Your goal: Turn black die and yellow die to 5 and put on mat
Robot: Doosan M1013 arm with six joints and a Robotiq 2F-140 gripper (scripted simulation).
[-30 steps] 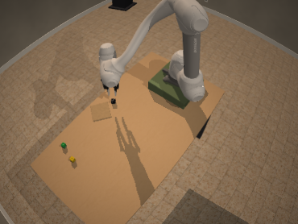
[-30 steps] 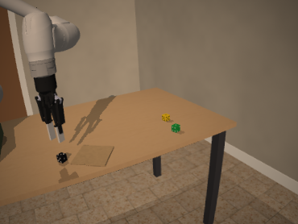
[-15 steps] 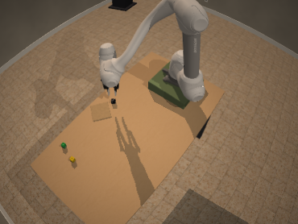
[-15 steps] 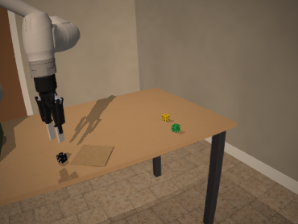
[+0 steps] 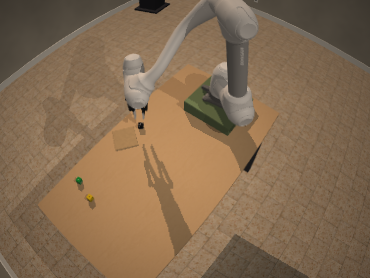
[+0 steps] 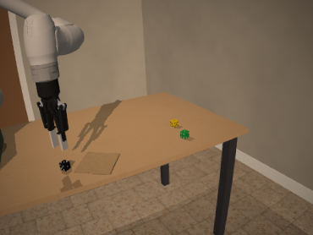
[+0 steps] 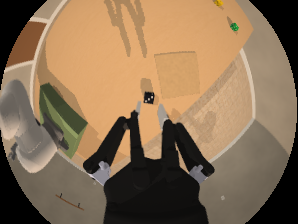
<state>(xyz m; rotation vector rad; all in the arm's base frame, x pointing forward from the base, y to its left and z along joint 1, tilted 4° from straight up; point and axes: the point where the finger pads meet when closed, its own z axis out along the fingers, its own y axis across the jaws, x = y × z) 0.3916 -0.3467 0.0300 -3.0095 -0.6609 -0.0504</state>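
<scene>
Now: hand 110 mm above the black die. From my hand the other things lie so: mat (120 mm ahead, 40 mm to the right, 120 mm below); green die (500 mm ahead, 120 mm to the right, 110 mm below); yellow die (550 mm ahead, 110 mm below).
</scene>
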